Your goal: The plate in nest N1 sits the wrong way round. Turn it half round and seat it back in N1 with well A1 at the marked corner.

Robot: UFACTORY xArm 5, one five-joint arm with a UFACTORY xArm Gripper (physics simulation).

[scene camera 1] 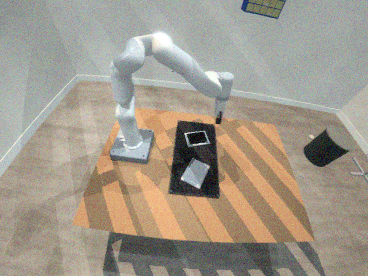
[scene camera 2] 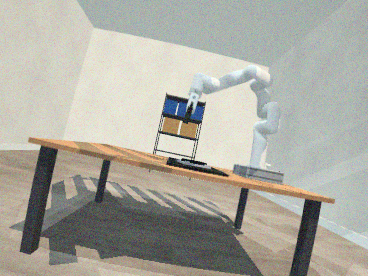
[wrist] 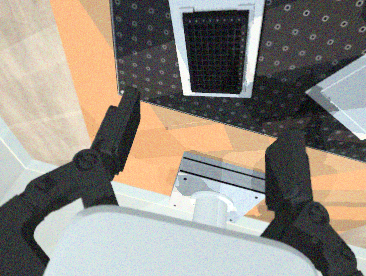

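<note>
The dark plate [scene camera 1: 197, 138] [wrist: 216, 52] with its grid of wells lies in a pale frame-like nest [scene camera 1: 199, 145] [wrist: 253, 55] on the black perforated board [scene camera 1: 180, 162] [wrist: 150, 55]. I cannot read well A1, the marked corner or a nest label. My gripper [scene camera 1: 218, 120] [scene camera 2: 187, 120] [wrist: 209, 121] is open and empty. It hangs high above the table, near the board's far right corner in the first scene view, apart from the plate. In the second scene view the plate is too small to tell.
A second pale, flat, rectangular piece [scene camera 1: 195, 173] [wrist: 345, 97] lies turned at an angle on the same board. The arm's grey base [scene camera 1: 131, 153] [scene camera 2: 257, 174] stands on the wooden table [scene camera 1: 260, 200]. Beyond the table are a shelf rack [scene camera 2: 177, 135] with bins and a black cylinder [scene camera 1: 320, 149].
</note>
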